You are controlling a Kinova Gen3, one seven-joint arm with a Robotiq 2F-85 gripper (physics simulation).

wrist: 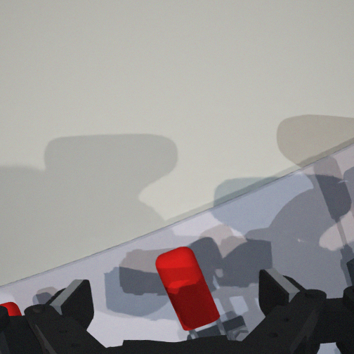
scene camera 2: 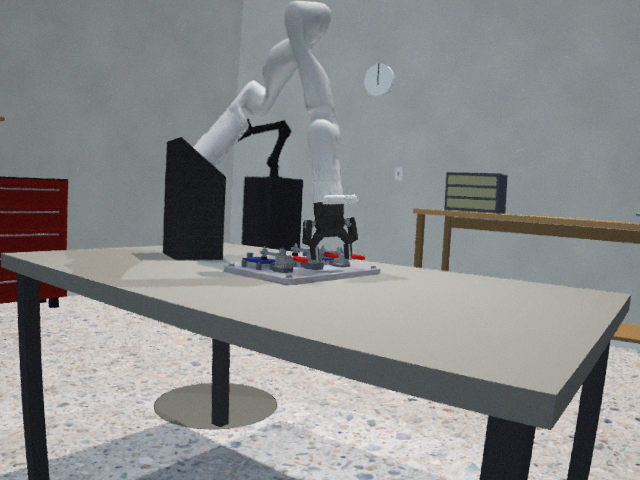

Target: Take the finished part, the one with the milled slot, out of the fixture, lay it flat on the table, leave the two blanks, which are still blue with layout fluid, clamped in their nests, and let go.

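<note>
The fixture plate lies on the table and carries toggle clamps with red handles. A blue blank sits at its left side in the scene view; another bit of blue shows behind the clamps. The finished part with the milled slot cannot be made out in either view. My gripper is open and points down, low over the fixture among the clamps. In the wrist view, a red clamp handle shows between the spread fingers; whether they touch anything is unclear.
Other red handles stick out to either side of the gripper in the scene view. Another red handle shows at the wrist view's lower left. The table extends past the fixture. A black pedestal stands behind left.
</note>
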